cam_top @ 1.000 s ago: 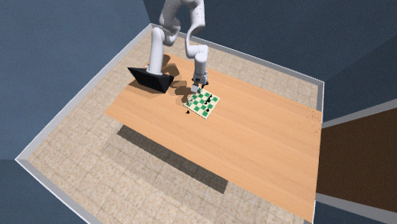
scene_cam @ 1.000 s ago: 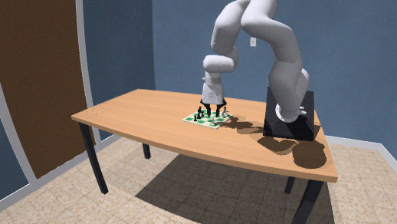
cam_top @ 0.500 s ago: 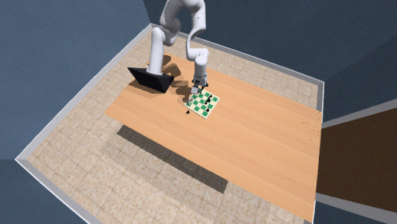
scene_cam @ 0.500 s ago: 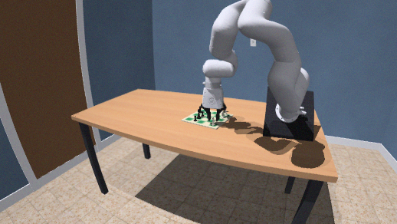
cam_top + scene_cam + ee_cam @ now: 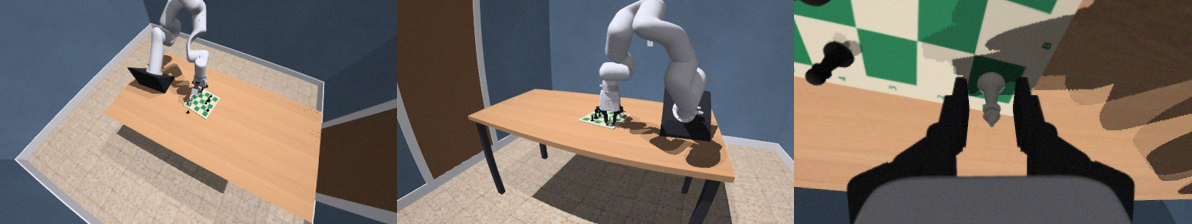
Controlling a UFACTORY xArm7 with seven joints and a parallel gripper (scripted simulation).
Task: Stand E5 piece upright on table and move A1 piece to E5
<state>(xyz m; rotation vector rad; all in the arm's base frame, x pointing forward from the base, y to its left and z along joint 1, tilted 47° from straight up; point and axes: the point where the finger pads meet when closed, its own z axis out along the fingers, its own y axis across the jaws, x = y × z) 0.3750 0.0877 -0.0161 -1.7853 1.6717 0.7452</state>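
Right now my hand is 1 cm above the white chess piece. Round my hand: chessboard 6 cm ahead, 9 cm to the right, 3 cm below; black chess piece 13 cm ahead, 15 cm to the right, 2 cm below; white piece 2 cm behind, 11 cm to the right, 2 cm below.
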